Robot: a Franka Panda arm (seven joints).
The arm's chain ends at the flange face. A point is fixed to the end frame.
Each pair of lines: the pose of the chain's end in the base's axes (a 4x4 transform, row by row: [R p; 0 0 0 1], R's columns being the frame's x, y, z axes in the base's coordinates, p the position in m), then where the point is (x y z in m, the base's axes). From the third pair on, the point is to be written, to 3 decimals.
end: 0.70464, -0.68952, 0.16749, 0.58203; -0.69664, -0.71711, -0.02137, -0.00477; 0.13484, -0.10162, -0.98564, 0.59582; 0, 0, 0, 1
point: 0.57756 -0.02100 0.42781
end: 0.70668, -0.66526, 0.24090, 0.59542; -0.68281, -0.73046, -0.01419, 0.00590; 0.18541, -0.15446, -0.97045, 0.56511; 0, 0, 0, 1
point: 0.60381 -0.00977 0.39719
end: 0.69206, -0.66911, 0.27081, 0.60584; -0.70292, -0.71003, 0.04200, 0.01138; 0.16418, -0.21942, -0.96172, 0.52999; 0, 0, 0, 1
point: 0.619 0.006 0.362
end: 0.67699, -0.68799, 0.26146, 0.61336; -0.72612, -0.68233, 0.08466, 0.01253; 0.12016, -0.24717, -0.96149, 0.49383; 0, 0, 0, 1
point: 0.625 0.015 0.325
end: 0.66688, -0.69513, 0.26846, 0.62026; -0.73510, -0.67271, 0.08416, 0.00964; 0.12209, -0.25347, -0.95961, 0.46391; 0, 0, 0, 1
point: 0.633 0.013 0.296
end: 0.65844, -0.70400, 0.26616, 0.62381; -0.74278, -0.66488, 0.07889, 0.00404; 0.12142, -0.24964, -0.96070, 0.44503; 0, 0, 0, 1
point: 0.636 0.007 0.277
